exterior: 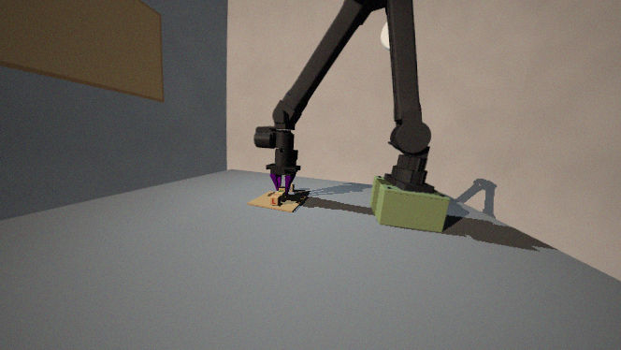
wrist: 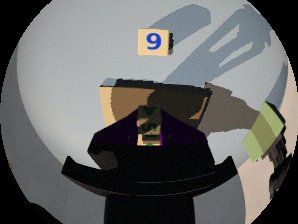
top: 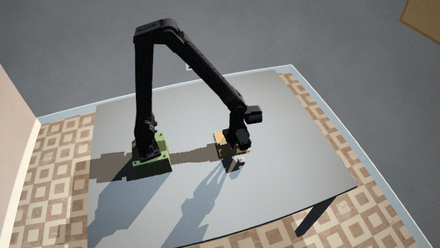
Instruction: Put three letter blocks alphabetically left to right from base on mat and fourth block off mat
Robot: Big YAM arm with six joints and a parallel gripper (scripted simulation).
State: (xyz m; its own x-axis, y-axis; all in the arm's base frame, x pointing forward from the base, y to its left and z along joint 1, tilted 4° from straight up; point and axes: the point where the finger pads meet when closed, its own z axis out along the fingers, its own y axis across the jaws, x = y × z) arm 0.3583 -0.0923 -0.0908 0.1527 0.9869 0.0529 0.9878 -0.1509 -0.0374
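The block is 40 mm to the left of my hand. From my hand the other things lie so: tan mat: 40 mm to the left, 20 mm below.
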